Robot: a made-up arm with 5 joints. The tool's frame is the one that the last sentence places.
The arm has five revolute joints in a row. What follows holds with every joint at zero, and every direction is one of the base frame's.
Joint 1 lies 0.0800 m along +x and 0.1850 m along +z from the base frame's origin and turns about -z.
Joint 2 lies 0.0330 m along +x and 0.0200 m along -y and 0.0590 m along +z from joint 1 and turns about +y.
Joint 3 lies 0.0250 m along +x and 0.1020 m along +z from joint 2 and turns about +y.
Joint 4 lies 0.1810 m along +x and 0.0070 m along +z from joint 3 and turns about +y.
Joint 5 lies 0.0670 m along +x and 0.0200 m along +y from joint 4 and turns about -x.
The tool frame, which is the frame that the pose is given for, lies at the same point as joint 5; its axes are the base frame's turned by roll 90.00, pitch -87.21 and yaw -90.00 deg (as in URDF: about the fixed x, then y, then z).
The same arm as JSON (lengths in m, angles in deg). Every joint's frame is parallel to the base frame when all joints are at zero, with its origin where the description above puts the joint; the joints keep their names.
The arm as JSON. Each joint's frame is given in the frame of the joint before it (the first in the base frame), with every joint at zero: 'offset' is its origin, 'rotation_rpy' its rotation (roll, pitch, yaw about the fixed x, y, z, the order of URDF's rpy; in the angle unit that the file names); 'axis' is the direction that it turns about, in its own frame. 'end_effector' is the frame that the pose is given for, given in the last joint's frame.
{
  "length_unit": "m",
  "angle_unit": "deg",
  "chain": [
    {
      "id": "joint 1",
      "offset": [
        0.08,
        0.0,
        0.185
      ],
      "rotation_rpy": [
        0.0,
        0.0,
        0.0
      ],
      "axis": "-z"
    },
    {
      "id": "joint 2",
      "offset": [
        0.033,
        -0.02,
        0.059
      ],
      "rotation_rpy": [
        0.0,
        0.0,
        0.0
      ],
      "axis": "+y"
    },
    {
      "id": "joint 3",
      "offset": [
        0.025,
        0.0,
        0.102
      ],
      "rotation_rpy": [
        0.0,
        0.0,
        0.0
      ],
      "axis": "+y"
    },
    {
      "id": "joint 4",
      "offset": [
        0.181,
        0.0,
        0.007
      ],
      "rotation_rpy": [
        0.0,
        0.0,
        0.0
      ],
      "axis": "+y"
    },
    {
      "id": "joint 5",
      "offset": [
        0.067,
        0.02,
        0.0
      ],
      "rotation_rpy": [
        0.0,
        0.0,
        0.0
      ],
      "axis": "-x"
    }
  ],
  "end_effector": {
    "offset": [
      0.0,
      0.0,
      0.0
    ],
    "rotation_rpy": [
      90.0,
      -87.21,
      -90.0
    ]
  }
}

